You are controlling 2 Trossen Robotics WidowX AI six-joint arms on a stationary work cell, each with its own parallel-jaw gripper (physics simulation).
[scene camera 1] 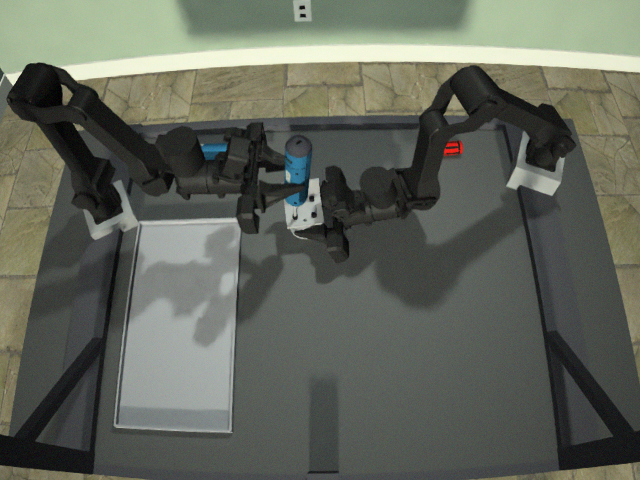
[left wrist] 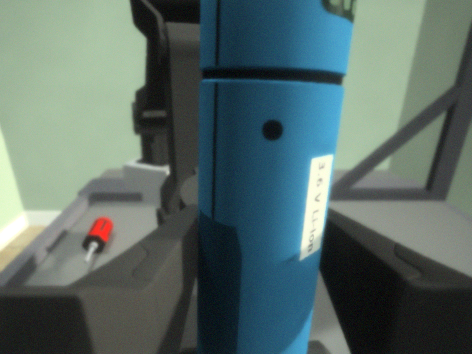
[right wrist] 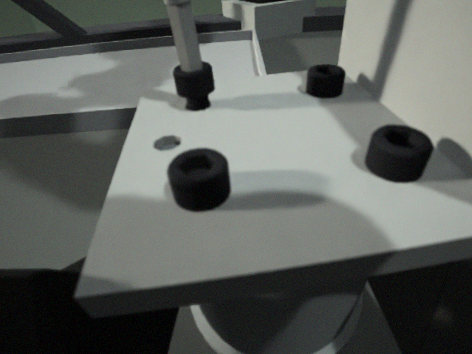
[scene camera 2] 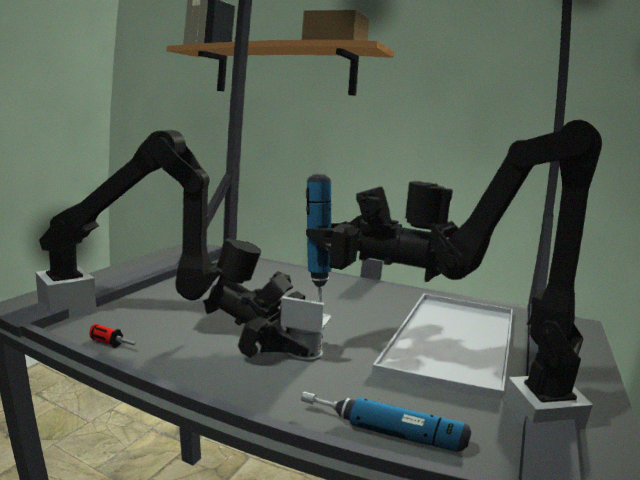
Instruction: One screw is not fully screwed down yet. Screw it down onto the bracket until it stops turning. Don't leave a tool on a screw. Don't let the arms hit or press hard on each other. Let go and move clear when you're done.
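Where they show: left gripper, fingertip midpoint: (scene camera 1: 305,175) (left wrist: 255,215) (scene camera 2: 312,229); right gripper, fingertip midpoint: (scene camera 1: 295,220) (scene camera 2: 315,345); left arm's base, origin of the base link: (scene camera 1: 105,206) (scene camera 2: 549,390); right arm's base, origin of the base link: (scene camera 1: 541,156) (left wrist: 158,160) (scene camera 2: 64,274).
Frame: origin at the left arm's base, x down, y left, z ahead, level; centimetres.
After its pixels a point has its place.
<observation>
A blue electric screwdriver (scene camera 1: 298,160) @(x -24.8, y -26.4, z 34.2 cm) (scene camera 2: 318,206) @(x -21.7, y -22.3, z 35.1 cm) (left wrist: 272,170) @(x -20.3, y -23.2, z 33.0 cm) stands upright over the white bracket (scene camera 1: 302,210) @(x -2.4, y -22.2, z 35.4 cm) (scene camera 2: 302,312) @(x -4.8, y -18.7, z 36.8 cm) (right wrist: 280,150) @(x -2.4, y -22.4, z 36.5 cm). My left gripper (scene camera 1: 293,176) @(x -17.4, y -24.7, z 35.7 cm) (scene camera 2: 318,238) @(x -17.4, y -24.7, z 35.7 cm) (left wrist: 255,215) @(x -17.4, y -24.7, z 35.7 cm) is shut on its body. In the right wrist view its bit (right wrist: 185,42) @(x -4.1, y -23.2, z 33.8 cm) meets the head of a raised black screw (right wrist: 194,80) @(x -3.3, y -23.2, z 34.0 cm), whose thin shank shows above the plate. The other screws (right wrist: 199,179) @(x -3.0, y -24.4, z 37.2 cm) (right wrist: 326,81) @(x -2.9, y -20.0, z 35.0 cm) (right wrist: 399,152) @(x -3.0, y -21.3, z 38.2 cm) sit with their heads low on the plate. My right gripper (scene camera 2: 310,345) @(x 2.1, y -21.1, z 34.0 cm) is shut on the bracket's round base, partly hidden under the plate.
A second blue driver (scene camera 1: 214,150) @(x 0.3, y 1.6, z 26.0 cm) (scene camera 2: 403,421) @(x 0.8, y 4.9, z 24.4 cm) with a socket tip lies on the table. A red screwdriver (scene camera 1: 452,148) @(x 1.6, y -21.5, z 71.4 cm) (scene camera 2: 104,335) @(x 2.1, y -19.1, z 71.0 cm) (left wrist: 100,230) @(x 1.5, y -20.8, z 70.4 cm) lies near the right arm's base. A shallow white tray (scene camera 1: 175,372) @(x 3.8, y -37.9, z 0.8 cm) (scene camera 2: 460,335) @(x 3.8, y -30.1, z 4.0 cm) lies beside the left arm. The two grippers are close together at the bracket.
</observation>
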